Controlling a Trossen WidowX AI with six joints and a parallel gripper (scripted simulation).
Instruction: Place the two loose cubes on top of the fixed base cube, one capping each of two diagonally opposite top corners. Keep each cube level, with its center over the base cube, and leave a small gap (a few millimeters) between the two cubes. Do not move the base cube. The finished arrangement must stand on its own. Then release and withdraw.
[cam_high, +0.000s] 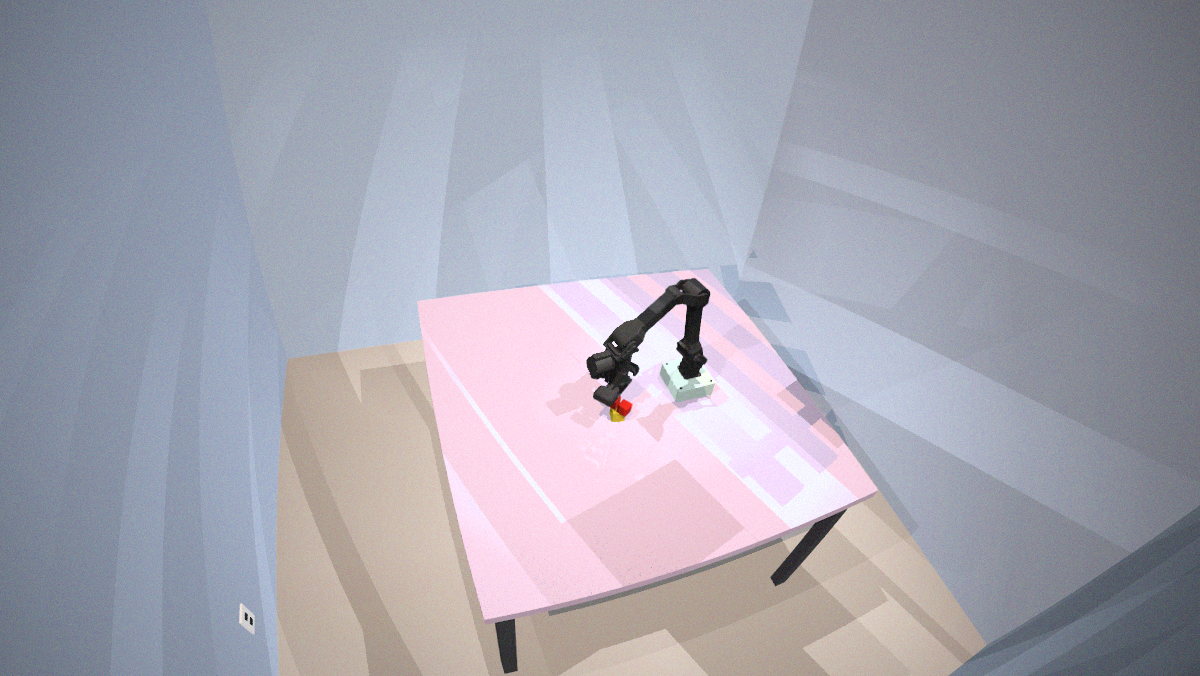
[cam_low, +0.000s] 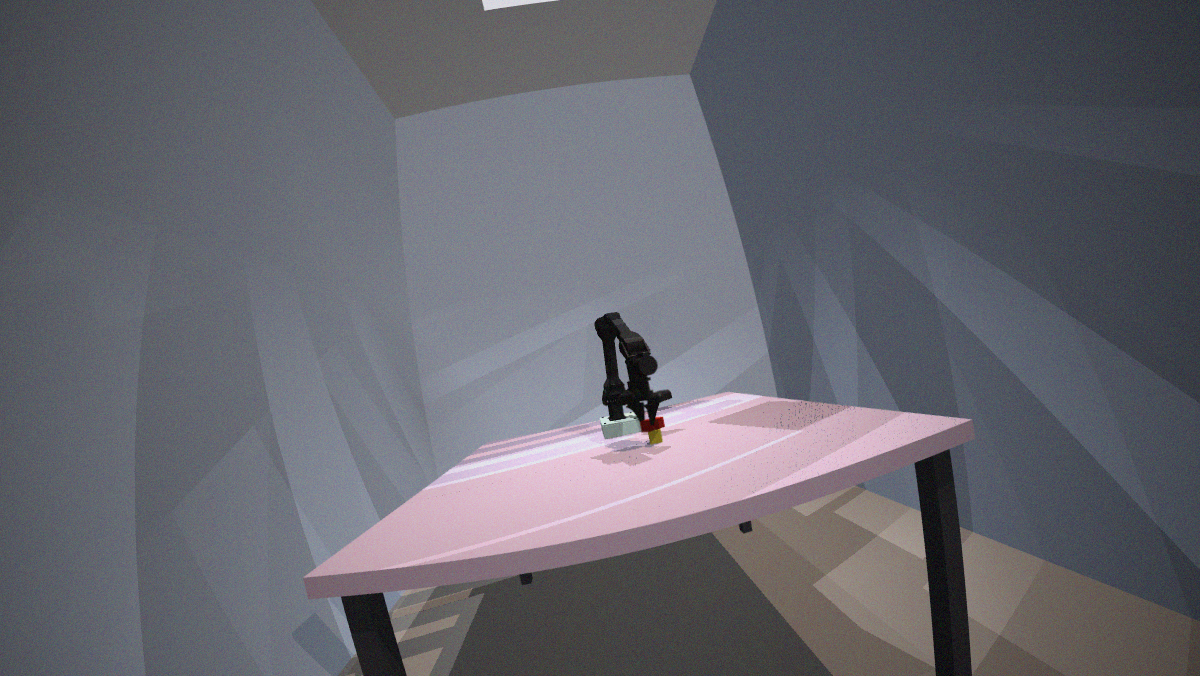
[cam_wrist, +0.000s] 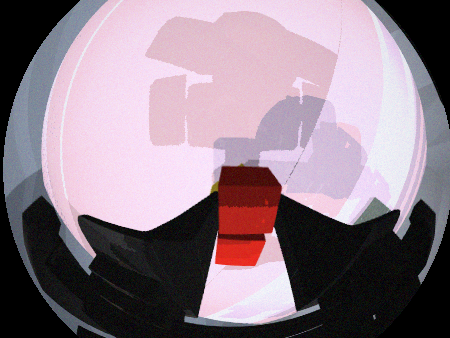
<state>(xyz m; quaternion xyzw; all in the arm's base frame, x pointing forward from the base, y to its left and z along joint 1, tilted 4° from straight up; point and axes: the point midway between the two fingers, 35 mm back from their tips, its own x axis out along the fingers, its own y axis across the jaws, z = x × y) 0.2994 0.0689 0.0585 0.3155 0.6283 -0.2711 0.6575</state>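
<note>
Now: the yellow cube 10 mm behind my gripper tip, 20 mm to the left of it and 40 mm below it.
</note>
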